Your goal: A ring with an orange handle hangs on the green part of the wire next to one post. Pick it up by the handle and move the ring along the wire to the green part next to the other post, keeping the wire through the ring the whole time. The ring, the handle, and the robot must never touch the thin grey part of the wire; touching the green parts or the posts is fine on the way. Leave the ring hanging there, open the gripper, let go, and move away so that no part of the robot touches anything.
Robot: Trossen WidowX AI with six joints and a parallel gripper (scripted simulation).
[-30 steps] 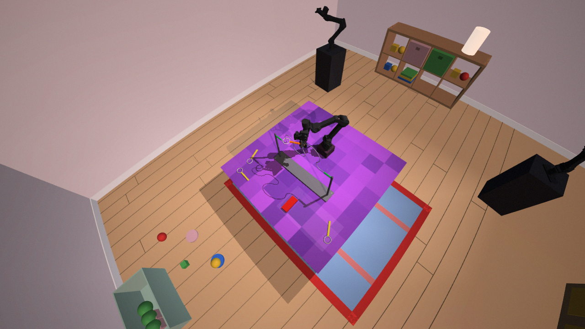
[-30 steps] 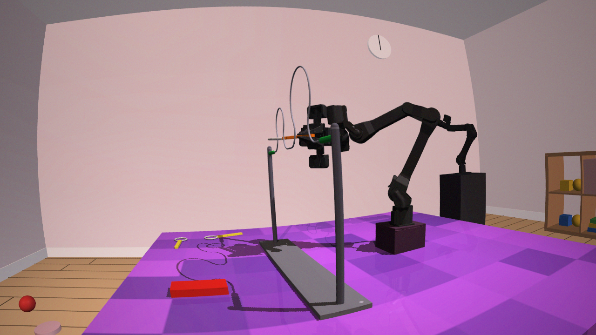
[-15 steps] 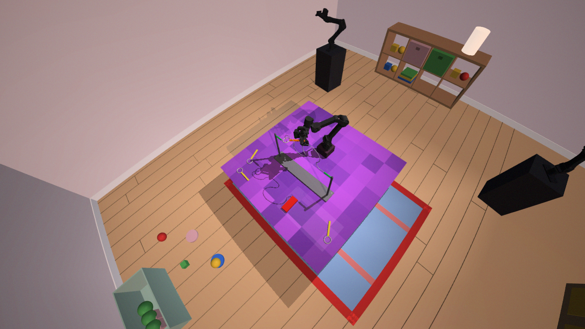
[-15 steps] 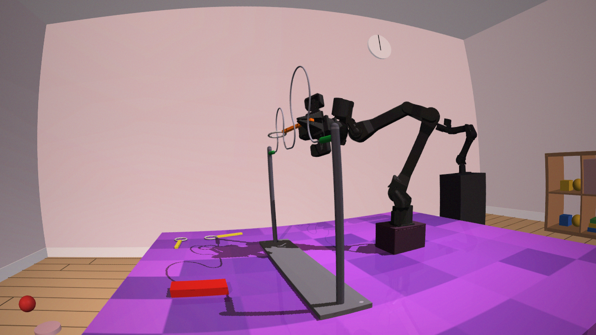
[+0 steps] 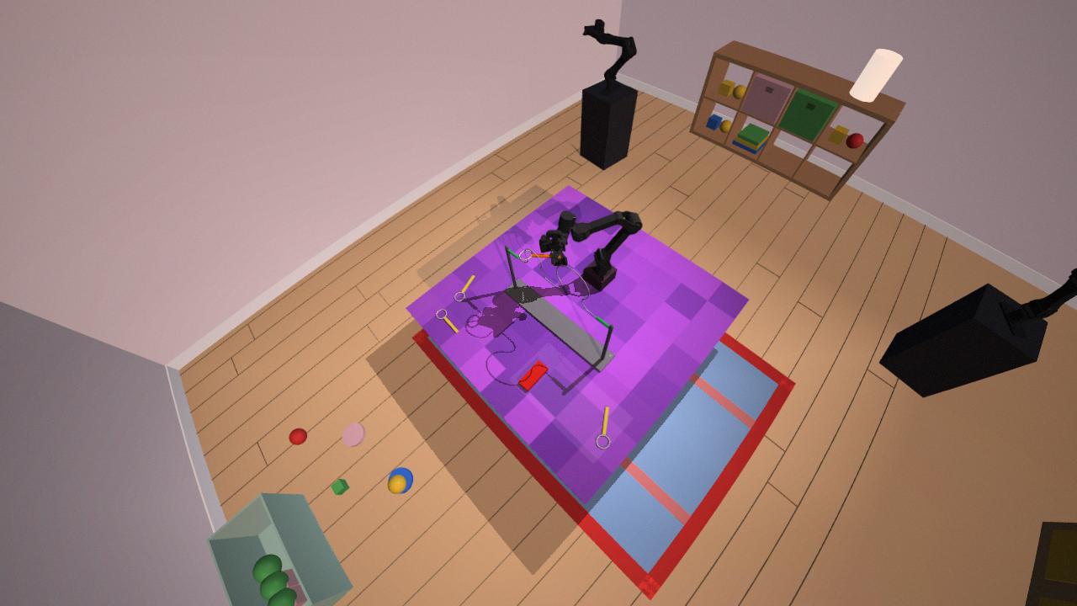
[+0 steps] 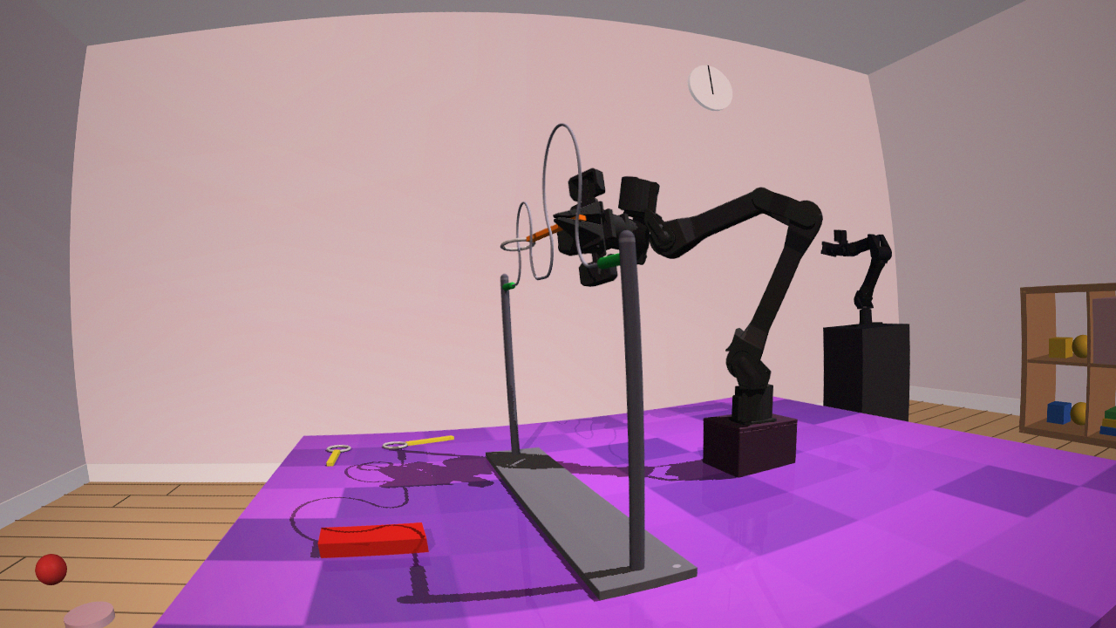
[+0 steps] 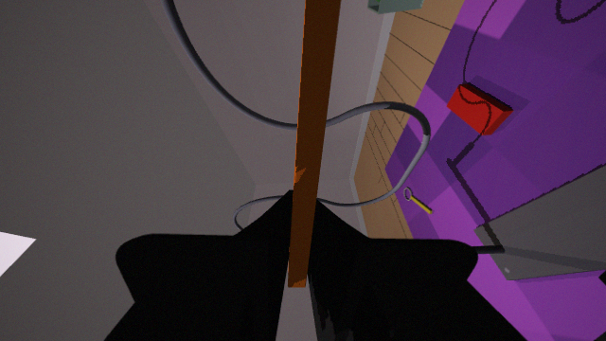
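The ring with orange handle lies 9 cm to the right of my gripper tip, 2 cm below it and 2 cm ahead of it. Also, from my gripper tip: red block (41 cm below, 29 cm ahead, 19 cm to the left).
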